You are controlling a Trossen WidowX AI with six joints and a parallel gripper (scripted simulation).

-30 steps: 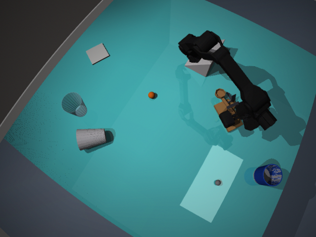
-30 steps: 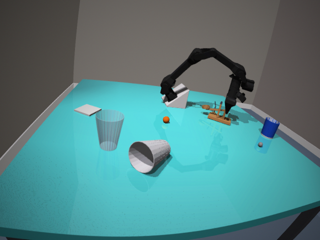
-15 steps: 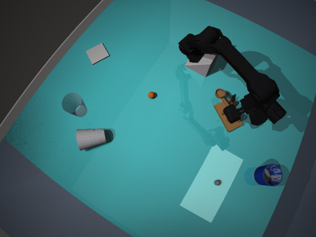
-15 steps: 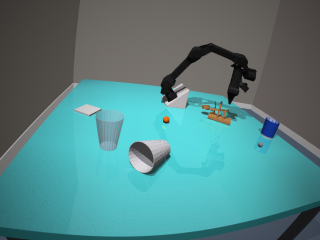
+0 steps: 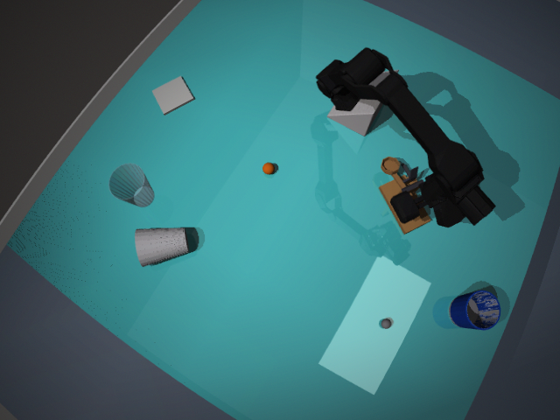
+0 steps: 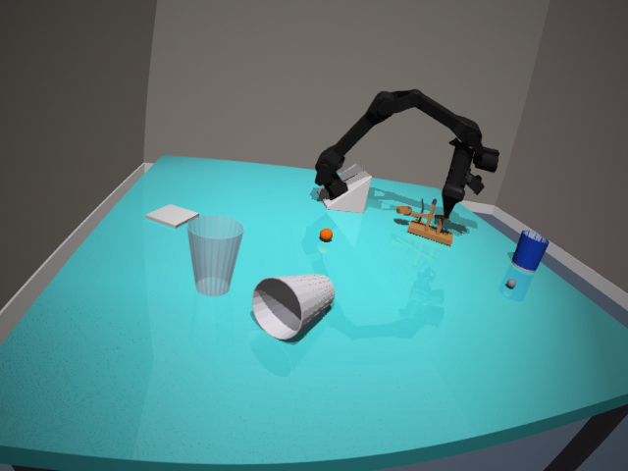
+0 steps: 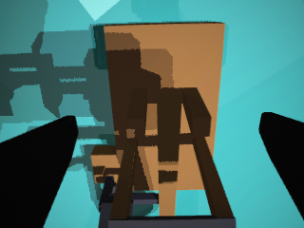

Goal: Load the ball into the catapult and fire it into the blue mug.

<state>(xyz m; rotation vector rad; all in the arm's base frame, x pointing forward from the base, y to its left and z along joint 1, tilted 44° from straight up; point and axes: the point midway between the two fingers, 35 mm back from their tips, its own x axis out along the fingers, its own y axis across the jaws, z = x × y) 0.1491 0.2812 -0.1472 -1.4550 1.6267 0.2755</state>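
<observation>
Right now my gripper tip is 13 cm short of the orange ball, 37 cm to the left of it and 7 cm above it. Also, from my gripper tip: blue mug (13 cm ahead, 26 cm to the left, 5 cm below); wooden catapult (5 cm behind, 6 cm to the right, 3 cm below); small grey ball (27 cm ahead, 10 cm to the left, 7 cm below).
</observation>
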